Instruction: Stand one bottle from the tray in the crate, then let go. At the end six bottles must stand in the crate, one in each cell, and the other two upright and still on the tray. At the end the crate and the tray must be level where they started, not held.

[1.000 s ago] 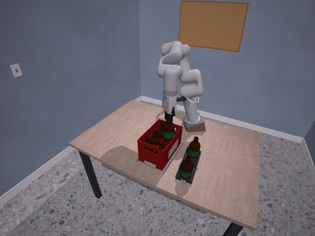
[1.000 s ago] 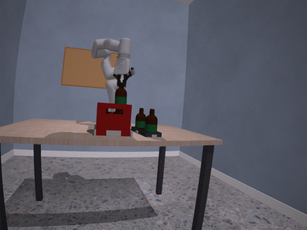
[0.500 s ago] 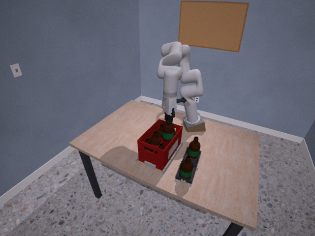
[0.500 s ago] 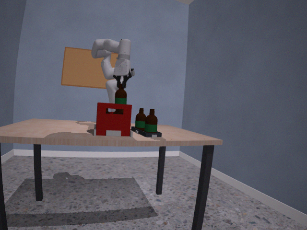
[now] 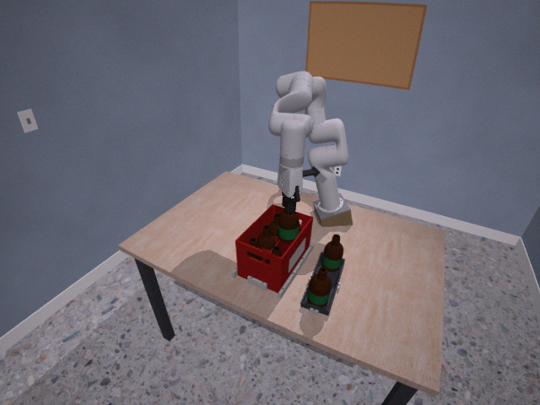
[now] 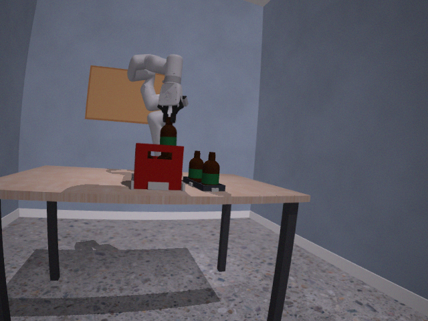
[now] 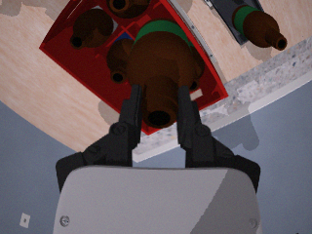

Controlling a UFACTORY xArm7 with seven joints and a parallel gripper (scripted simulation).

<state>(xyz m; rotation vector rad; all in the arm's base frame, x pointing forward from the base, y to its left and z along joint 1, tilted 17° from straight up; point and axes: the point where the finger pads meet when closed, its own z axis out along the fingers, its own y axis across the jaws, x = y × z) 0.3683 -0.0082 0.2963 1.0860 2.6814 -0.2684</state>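
Now: hand 4 cm to the left of the red crate and 21 cm above it.
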